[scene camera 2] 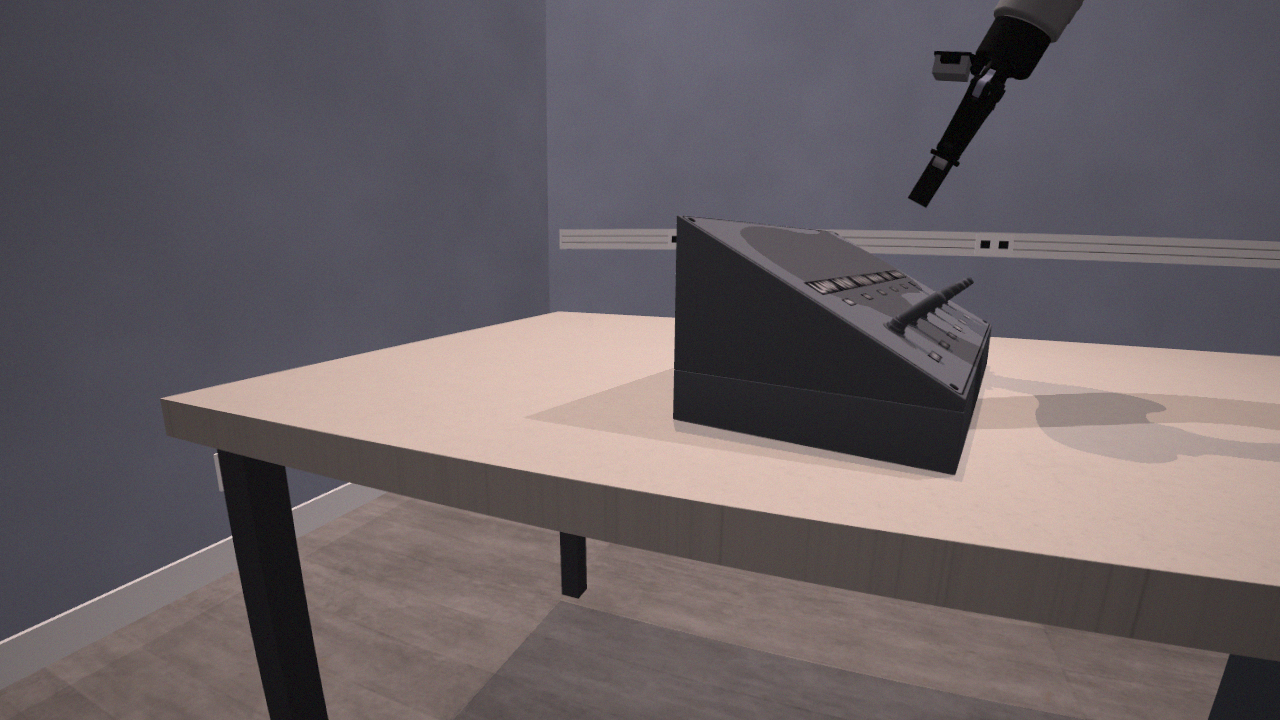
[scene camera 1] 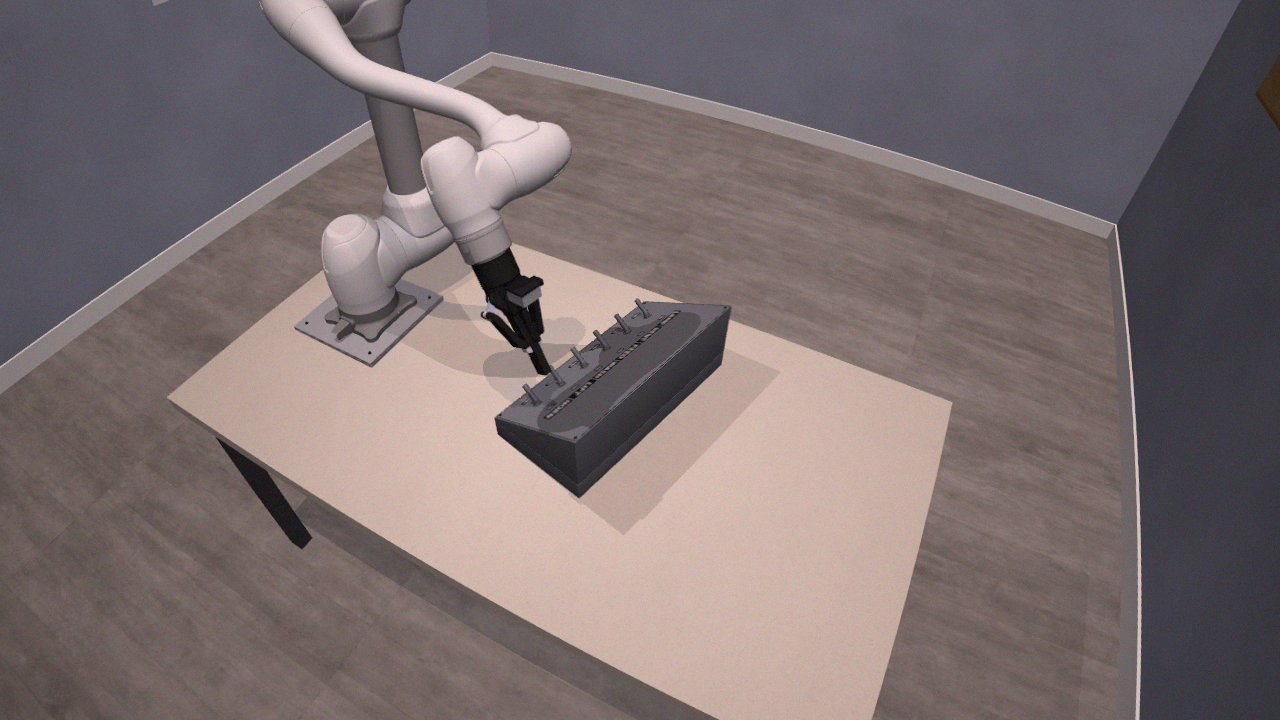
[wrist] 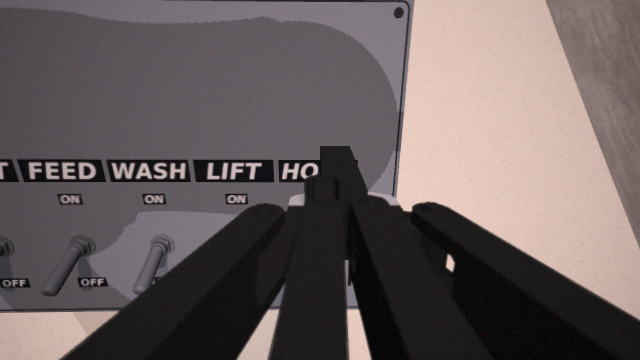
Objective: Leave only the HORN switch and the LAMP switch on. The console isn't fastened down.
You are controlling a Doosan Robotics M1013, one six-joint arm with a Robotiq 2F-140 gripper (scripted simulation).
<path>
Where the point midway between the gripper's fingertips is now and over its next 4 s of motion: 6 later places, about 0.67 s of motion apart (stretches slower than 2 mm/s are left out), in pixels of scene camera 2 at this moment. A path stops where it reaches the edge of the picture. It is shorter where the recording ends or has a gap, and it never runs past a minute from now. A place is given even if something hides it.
My gripper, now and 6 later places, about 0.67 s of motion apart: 916, 203; 946, 186; 1035, 233; 1028, 247; 1004, 280; 990, 297; 990, 300
</path>
